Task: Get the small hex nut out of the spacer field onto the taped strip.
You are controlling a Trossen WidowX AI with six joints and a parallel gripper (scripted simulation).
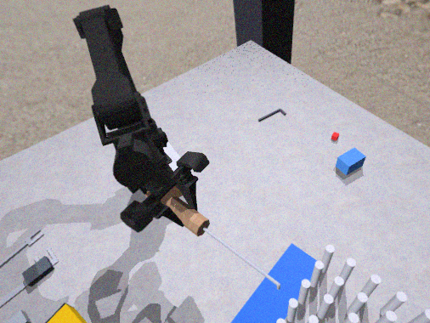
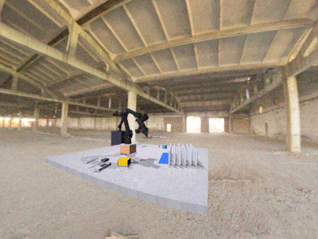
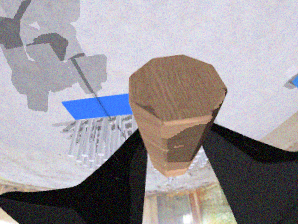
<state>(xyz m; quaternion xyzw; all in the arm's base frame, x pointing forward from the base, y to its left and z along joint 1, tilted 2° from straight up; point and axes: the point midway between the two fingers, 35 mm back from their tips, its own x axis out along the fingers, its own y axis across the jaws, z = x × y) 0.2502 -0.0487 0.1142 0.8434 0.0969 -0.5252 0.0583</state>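
My gripper tip is 19 cm short of the blue taped strip, 1 cm to the left of it and 19 cm above it. Also, from my gripper tip: yellow block 5 cm behind, 33 cm to the right, 17 cm below; then blue block 5 cm ahead, 46 cm to the left, 17 cm below; then hook tool 10 cm ahead, 2 cm to the left.
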